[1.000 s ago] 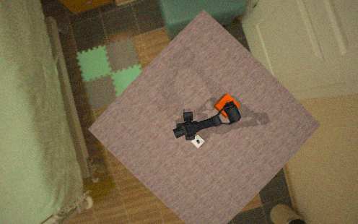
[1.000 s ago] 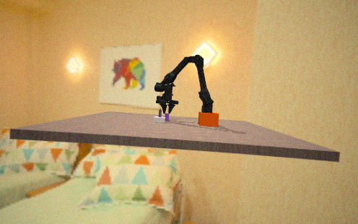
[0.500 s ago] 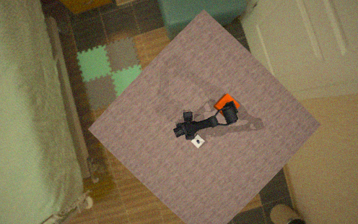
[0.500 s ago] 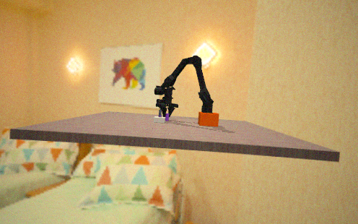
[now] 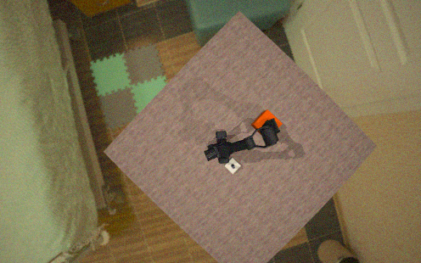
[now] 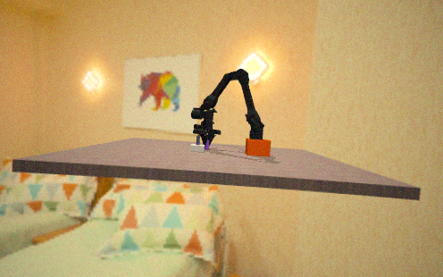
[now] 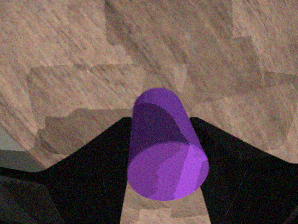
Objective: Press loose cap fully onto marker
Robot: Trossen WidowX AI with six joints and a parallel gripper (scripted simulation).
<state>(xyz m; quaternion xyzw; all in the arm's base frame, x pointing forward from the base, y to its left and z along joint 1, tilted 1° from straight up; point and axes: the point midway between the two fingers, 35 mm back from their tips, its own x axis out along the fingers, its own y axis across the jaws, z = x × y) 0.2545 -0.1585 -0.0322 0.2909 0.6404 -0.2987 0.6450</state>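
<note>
The holder block is 13 cm to the left of my gripper tip and 6 cm ahead of it. The rest, counted from my gripper tip: marker cap: 1 cm above.
</note>
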